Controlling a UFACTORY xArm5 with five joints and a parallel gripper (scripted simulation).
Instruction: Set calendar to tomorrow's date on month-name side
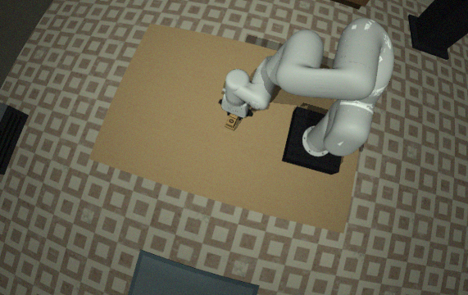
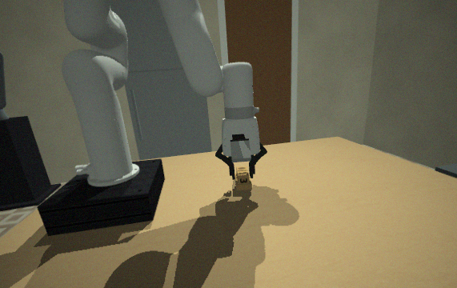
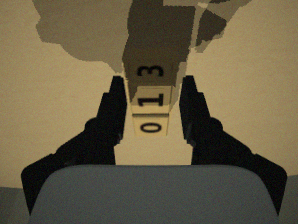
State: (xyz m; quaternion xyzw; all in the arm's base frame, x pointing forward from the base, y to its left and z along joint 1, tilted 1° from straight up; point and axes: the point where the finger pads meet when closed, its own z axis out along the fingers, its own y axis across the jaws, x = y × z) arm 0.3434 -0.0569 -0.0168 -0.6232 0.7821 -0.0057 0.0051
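The wooden date cube is 2 cm below my hand. The rest, counted from my hand: wooden calendar tray 1 cm ahead, 2 cm to the left, 4 cm below.
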